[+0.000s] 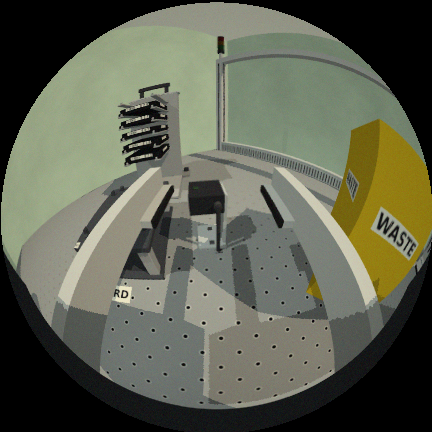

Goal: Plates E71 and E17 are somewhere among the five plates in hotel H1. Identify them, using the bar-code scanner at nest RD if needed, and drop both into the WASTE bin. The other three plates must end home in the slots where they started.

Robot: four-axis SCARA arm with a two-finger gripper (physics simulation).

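Places are measured from the arm's base along level axes (x right, y ahead, z up), in metres.
Where they show: gripper, fingertip midpoint: point(216, 176).
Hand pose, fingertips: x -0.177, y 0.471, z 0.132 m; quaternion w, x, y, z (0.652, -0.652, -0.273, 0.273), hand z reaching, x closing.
Observation:
After its pixels a point has its place.
My gripper point(216, 176) {z 0.132, x -0.177, y 0.471 m} is shut to a narrow gap, with nothing between its two black pads. Hotel H1 point(173, 132) {z 0.151, x -0.480, y 0.605 m} stands at the back left, with several dark plates point(144, 133) {z 0.166, x -0.401, y 0.496 m} stacked in its slots; their labels are too small to read. Nest RD point(145, 240) {z 0.073, x -0.221, y 0.415 m} is low on the left, partly hidden behind the left finger; no plate shows on its visible parts. The bar-code scanner point(205, 194) {z 0.095, x -0.216, y 0.492 m}, a black box with a small green light, stands beyond the fingers near the nest. The yellow WASTE bin point(400, 190) stands at the right, partly behind the right finger; its inside is hidden.
An RD label point(121, 294) {z 0.013, x -0.224, y 0.350 m} lies on the perforated table point(250, 350) {z 0.013, x -0.079, y 0.420 m}. A dark post point(218, 232) {z 0.048, x -0.199, y 0.495 m} stands in front of the scanner. A signal light point(220, 45) {z 0.742, x -0.691, y 1.011 m} tops a frame post point(220, 105) {z 0.275, x -0.689, y 1.005 m} at the back, and a grey vented rail point(285, 161) {z 0.034, x -0.310, y 1.004 m} runs behind the bin.

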